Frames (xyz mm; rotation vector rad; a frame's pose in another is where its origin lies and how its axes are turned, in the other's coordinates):
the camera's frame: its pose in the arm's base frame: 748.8 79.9 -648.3 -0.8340 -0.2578 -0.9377
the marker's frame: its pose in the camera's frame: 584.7 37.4 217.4 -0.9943 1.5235 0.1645
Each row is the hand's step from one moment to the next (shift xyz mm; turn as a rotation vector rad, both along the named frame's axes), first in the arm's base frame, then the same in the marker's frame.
Working: the arm's base frame: its pose in the marker's frame: 363.4 -221.3 -1098.9 0.7550 -1.6745 1.2928

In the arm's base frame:
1: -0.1 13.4 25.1 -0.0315 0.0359 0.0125
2: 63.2 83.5 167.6 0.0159 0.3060 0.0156
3: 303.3 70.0 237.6 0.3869 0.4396 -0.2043
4: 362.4 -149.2 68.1 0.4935 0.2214 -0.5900
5: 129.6 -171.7 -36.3 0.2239 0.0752 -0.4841
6: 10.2 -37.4 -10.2 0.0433 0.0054 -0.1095
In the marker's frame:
1: -18.1 -20.4 -8.1 -0.0202 -0.0033 -0.0449
2: -144.2 -135.0 5.8 -0.2733 0.0708 -0.1202
3: -257.4 -195.8 220.8 -0.4927 0.3345 0.1733
4: -50.5 -91.6 383.8 -0.2497 0.6485 0.3972
5: 99.5 -7.5 194.0 -0.0338 0.4949 0.2100
6: 30.3 -0.2 26.3 0.0055 0.1084 0.0460

